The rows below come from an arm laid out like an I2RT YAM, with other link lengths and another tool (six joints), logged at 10 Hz.
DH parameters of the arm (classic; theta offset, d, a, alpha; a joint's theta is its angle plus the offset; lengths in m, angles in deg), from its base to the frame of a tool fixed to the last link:
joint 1: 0 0.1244 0.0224 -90
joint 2: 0 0 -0.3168 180
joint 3: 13.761 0 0.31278 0
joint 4: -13.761 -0.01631 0.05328 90
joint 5: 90 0.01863 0 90
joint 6: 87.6 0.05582 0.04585 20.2
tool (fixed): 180 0.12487 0 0
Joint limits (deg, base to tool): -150..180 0..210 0..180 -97..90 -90..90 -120..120
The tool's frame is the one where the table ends.
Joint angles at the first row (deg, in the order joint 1, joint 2, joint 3, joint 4, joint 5, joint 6):
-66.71 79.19 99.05 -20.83 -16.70 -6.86
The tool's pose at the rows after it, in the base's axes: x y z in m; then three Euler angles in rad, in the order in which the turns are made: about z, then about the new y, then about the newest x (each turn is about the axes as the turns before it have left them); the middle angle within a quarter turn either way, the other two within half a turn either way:
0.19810 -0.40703 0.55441 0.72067 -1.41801 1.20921
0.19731 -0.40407 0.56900 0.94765 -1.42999 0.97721
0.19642 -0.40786 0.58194 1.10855 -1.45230 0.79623
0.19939 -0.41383 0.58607 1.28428 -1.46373 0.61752
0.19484 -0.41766 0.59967 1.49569 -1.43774 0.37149
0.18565 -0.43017 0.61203 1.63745 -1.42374 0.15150
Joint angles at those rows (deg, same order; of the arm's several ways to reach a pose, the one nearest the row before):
-66.71 78.75 99.31 -20.48 -17.49 -6.33
-66.71 78.92 101.24 -20.30 -17.32 -4.84
-66.71 80.68 105.10 -21.53 -16.17 -2.99
-66.71 82.00 106.70 -21.10 -16.00 -1.67
-66.71 82.62 108.28 -19.78 -14.07 -1.23
-66.71 84.80 111.69 -19.42 -9.59 -0.44

